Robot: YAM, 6 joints.
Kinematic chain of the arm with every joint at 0, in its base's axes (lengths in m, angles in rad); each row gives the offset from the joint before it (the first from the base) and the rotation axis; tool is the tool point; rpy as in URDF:
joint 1: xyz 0 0 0.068 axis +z
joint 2: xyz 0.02 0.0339 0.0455 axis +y
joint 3: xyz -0.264 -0.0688 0 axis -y
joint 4: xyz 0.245 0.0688 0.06 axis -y
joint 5: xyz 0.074 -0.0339 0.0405 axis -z
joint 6: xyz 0.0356 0 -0.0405 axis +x
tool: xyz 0 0 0 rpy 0 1.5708 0
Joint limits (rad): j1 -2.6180..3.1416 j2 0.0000..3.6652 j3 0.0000..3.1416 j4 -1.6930..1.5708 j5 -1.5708..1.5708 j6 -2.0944..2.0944
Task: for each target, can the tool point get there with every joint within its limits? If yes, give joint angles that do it. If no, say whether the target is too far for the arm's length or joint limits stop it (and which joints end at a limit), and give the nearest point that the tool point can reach.
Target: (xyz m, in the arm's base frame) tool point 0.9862 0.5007 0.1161
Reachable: no: too far | nearest point 0.5759 0.2924 0.1150 | short by 0.460 m
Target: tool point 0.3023 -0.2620 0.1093
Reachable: yes | joints -0.7451 2.0635 0.9105 0.7994 -0.3545 -0.2262
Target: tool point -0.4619 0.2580 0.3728
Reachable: yes | joints -0.5357 0.4370 2.7028 0.8960 0.4017 -0.4549
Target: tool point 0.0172 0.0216 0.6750
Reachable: yes | joints -0.2903 1.0746 2.1298 0.0150 -0.8016 -0.3231
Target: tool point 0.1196 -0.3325 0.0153
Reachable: yes | joints -1.3195 2.5108 1.4475 -1.1620 -1.1988 1.6976
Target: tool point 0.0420 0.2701 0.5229
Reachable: yes | joints -1.6366 0.4024 2.1870 -0.8713 -0.7439 -1.6699
